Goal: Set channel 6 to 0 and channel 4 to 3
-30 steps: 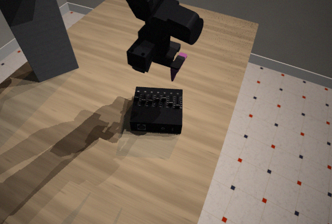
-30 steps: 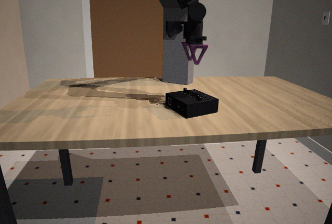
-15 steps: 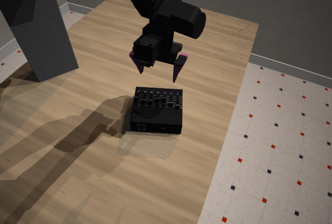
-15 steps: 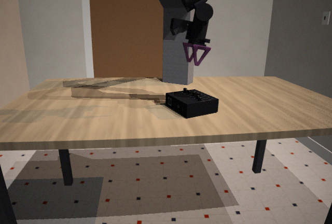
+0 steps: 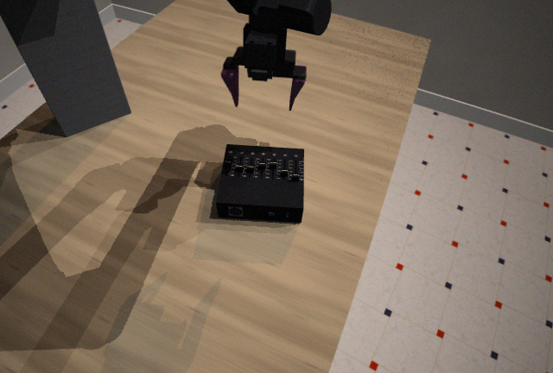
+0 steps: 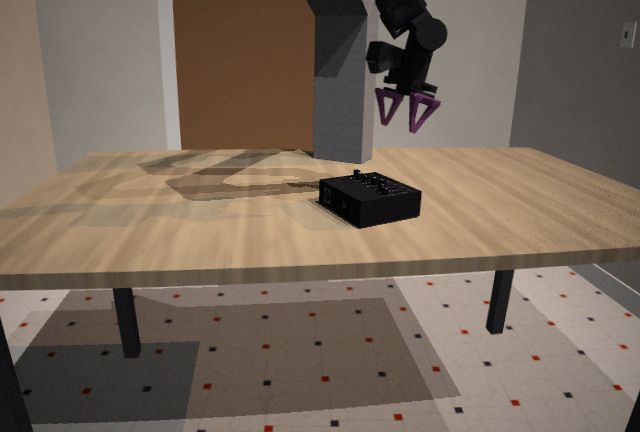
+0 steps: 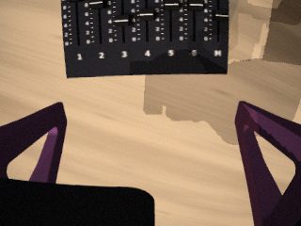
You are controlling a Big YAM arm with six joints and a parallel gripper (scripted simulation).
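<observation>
The channel 4 cap is 10 mm ahead of my hand, 50 mm to the right of it and 110 mm below it. From my hand the other things lie so: channel 5 cap (70 mm to the right, 110 mm below); then channel 6 cap (30 mm behind, 70 mm to the right, 110 mm below); then channel 3 cap (40 mm ahead, 40 mm to the right, 110 mm below).
</observation>
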